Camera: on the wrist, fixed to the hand. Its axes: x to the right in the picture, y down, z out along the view.
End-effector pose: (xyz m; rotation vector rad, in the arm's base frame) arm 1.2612 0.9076 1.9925 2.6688 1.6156 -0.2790
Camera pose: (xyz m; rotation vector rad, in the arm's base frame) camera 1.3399 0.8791 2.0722 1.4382 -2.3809 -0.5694
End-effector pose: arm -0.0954 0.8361 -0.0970 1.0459 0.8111 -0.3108
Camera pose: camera -0.0909 0.9481 -0.0686 1.0702 -1.7638 1.7797
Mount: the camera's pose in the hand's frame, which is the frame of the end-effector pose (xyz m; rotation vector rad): -0.0019 0.0759 -0.0872 0.1558 -0.6398 3.0361
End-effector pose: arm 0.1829 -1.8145 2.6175 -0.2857 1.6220 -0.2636
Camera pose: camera 0.0941 -1.7426 2.5996 1.9060 -0.0207 1.7275
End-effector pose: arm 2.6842 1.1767 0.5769 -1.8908 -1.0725 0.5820
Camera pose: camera 2.7806 1.1160 0.5573 0.9798 -1.7677 -1.6239
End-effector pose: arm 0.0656 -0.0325 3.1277 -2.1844 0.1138 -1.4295
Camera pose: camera 0.0043 -0.1300 3.1174 -0.1611 1.6643 0.9627
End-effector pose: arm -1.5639 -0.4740 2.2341 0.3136 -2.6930 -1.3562
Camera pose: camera -1.5557 -0.4977 2.3470 -2.5983 -0.4089 0.1884
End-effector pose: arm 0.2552 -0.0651 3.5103 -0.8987 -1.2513 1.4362
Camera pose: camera 0.3231 -0.0439 3.4191 0.8245 -0.6366 -1.3500
